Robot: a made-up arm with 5 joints.
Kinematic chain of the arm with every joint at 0, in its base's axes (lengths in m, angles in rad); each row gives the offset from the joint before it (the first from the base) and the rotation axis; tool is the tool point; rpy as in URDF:
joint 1: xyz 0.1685 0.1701 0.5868 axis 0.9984 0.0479 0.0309
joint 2: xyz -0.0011 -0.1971 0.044 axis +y
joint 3: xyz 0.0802 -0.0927 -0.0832 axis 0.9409 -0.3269 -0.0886
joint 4: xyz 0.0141 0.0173 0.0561 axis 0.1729 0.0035 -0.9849
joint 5: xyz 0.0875 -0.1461 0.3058 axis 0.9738 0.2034 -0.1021
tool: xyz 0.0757 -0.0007 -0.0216 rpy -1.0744 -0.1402 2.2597
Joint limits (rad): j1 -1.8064..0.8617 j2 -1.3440..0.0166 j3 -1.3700..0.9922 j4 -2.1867..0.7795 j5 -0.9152..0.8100
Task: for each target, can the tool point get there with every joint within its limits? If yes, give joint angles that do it. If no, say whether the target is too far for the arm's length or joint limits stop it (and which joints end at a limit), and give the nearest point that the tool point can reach.
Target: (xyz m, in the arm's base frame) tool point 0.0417 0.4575 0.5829
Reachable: yes | joints -1.5455 -1.1608 -0.1435 -1.7136 -0.4159
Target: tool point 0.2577 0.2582 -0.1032
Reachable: no: joint limits stop it (at a limit: joint 2, joint 3, joint 5) | nearest point 0.2789 0.2054 0.3420 | short by 0.449 m
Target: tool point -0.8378 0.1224 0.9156
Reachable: no: too far | nearest point -0.1835 0.1538 0.9144 | short by 0.655 m
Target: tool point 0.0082 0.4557 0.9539
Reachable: yes | joints -1.2397 -1.1223 -0.6799 0.4583 -0.0567
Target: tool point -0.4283 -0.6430 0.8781
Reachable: no: too far | nearest point -0.0727 -0.3691 0.7877 | short by 0.458 m
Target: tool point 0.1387 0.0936 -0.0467
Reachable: no: joint limits stop it (at a limit: joint 1, joint 2, joint 3, joint 4) | nearest point 0.1831 -0.2292 0.0427 | short by 0.338 m
